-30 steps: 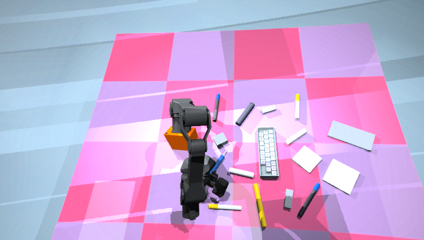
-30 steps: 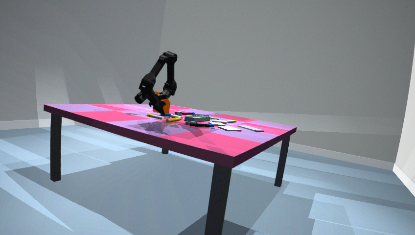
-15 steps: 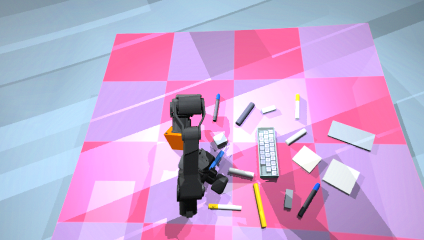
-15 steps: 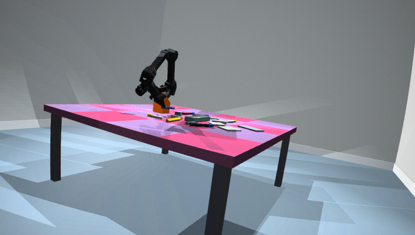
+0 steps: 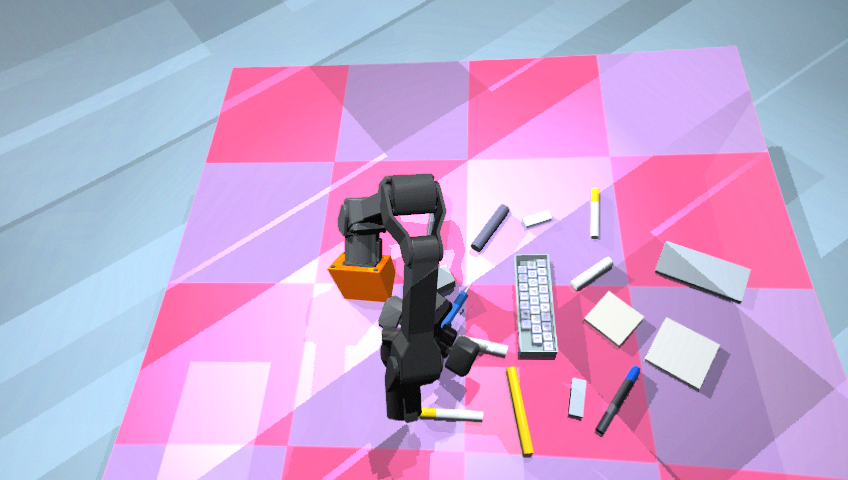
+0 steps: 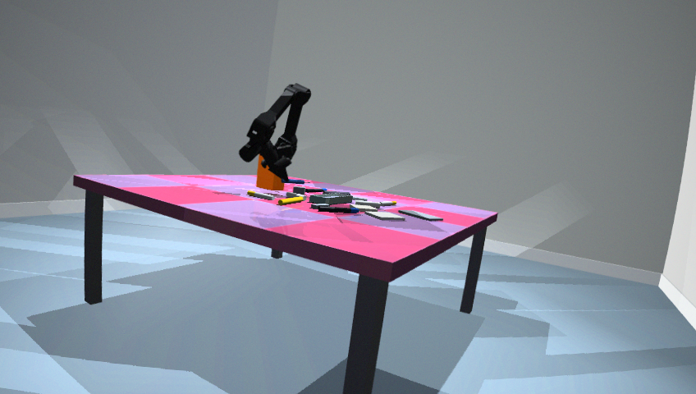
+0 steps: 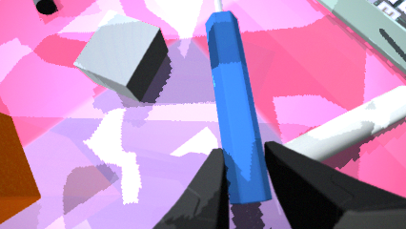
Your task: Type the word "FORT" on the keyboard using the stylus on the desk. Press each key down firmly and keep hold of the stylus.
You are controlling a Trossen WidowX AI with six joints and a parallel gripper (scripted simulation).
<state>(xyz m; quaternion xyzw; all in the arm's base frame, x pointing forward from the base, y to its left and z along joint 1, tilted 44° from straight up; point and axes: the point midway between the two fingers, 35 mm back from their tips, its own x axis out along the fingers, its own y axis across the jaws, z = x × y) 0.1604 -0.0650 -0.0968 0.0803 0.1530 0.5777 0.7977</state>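
The blue stylus lies 30 mm ahead of my gripper tip and 50 mm to the left of it. Also, from my gripper tip: yellow stick 150 mm ahead, 130 mm to the right, 50 mm below; grey block 490 mm ahead, 180 mm to the left, 50 mm below.
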